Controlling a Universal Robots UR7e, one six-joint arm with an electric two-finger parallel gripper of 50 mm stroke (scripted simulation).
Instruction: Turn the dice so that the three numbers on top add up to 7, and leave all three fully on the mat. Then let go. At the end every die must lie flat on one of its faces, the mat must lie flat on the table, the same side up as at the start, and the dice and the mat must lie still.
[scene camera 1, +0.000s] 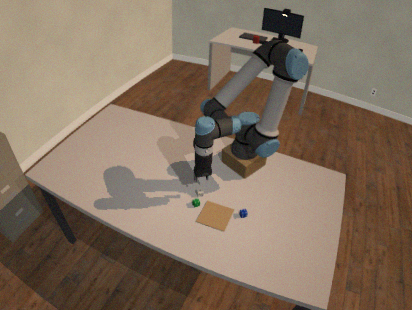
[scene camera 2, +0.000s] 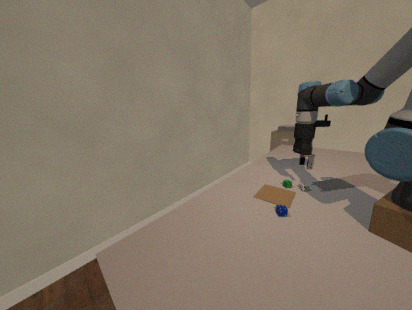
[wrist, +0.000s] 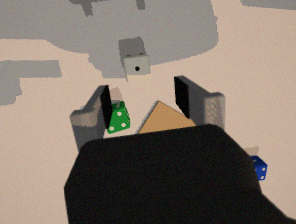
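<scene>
The wrist view takes in the gripper (wrist: 142, 94) together with a tan mat (wrist: 162, 117). The mat (scene camera 1: 213, 215) can be seen from the scene camera too.
</scene>
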